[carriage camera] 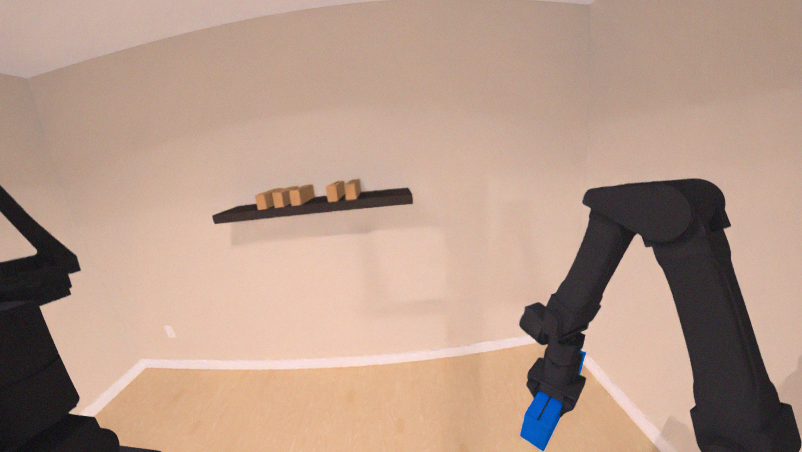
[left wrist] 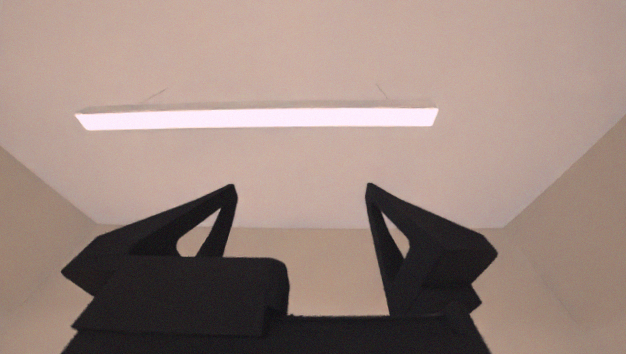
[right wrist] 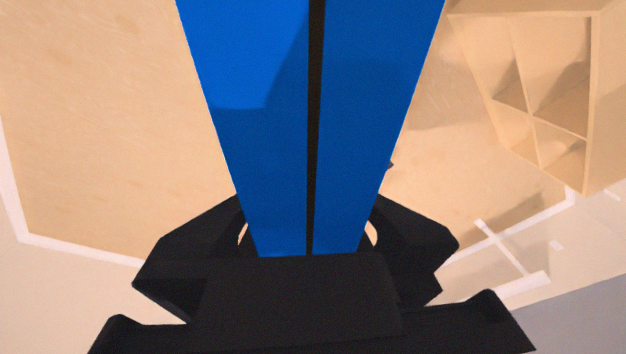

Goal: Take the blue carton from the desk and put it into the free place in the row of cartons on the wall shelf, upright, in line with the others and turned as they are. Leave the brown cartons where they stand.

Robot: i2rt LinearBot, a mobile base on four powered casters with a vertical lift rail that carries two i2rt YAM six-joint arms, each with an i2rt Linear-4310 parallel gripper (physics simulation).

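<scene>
The blue carton [carriage camera: 540, 422] [right wrist: 272, 130] with a dark stripe is held by my right gripper, low at the right in the carriage view. My right gripper [right wrist: 304, 180] is shut on it; the fingertips are hidden behind the carton. My left gripper [left wrist: 300, 190] is open and empty, pointing up towards the ceiling. The wall shelf [carriage camera: 387, 197] is dark and hangs left of centre in the carriage view. On it several brown cartons [carriage camera: 302, 194] stand upright at the left and two more brown cartons [carriage camera: 334, 191] [carriage camera: 352, 189] at the right, with a gap between the groups.
A wooden cabinet [right wrist: 591, 100] with open compartments stands on the floor at the right of the right wrist view. A ceiling lamp [left wrist: 260, 118] hangs above the left gripper. A white outlet [carriage camera: 169, 331] is on the wall below the shelf, above the wooden floor [carriage camera: 280, 404].
</scene>
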